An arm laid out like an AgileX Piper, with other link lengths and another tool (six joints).
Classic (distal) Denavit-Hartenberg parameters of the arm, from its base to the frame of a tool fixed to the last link. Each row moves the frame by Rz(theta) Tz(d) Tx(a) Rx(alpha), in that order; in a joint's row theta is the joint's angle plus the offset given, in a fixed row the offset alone. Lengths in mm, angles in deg.
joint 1: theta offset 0  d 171  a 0  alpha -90
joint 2: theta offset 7.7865  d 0  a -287.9  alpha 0
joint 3: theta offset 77.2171  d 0  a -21.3  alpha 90
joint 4: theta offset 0  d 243.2  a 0  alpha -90
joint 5: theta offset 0  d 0  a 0  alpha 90
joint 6: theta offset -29  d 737.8  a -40.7  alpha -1.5
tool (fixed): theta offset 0  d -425.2  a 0  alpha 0
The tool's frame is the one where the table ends.
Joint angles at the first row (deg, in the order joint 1, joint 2, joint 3, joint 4, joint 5, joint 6):
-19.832, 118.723, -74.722, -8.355, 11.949, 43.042
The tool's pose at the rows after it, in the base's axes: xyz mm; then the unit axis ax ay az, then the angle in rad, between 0 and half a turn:
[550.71 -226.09 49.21 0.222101 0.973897 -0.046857 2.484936]
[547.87 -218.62 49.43 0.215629 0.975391 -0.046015 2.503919]
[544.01 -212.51 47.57 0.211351 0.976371 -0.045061 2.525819]
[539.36 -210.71 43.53 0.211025 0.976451 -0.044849 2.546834]
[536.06 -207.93 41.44 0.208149 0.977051 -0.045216 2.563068]
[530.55 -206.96 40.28 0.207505 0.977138 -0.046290 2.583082]
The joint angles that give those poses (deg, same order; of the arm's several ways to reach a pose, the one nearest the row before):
-19.795, 117.868, -74.723, -8.355, 14.156, 42.820
-19.082, 117.205, -74.723, -8.356, 15.926, 42.630
-18.511, 116.773, -74.724, -8.355, 17.636, 42.557
-18.392, 116.725, -74.722, -8.354, 18.894, 42.539
-18.137, 116.553, -74.722, -8.477, 19.998, 42.473
-18.085, 116.138, -74.721, -8.580, 21.552, 42.409

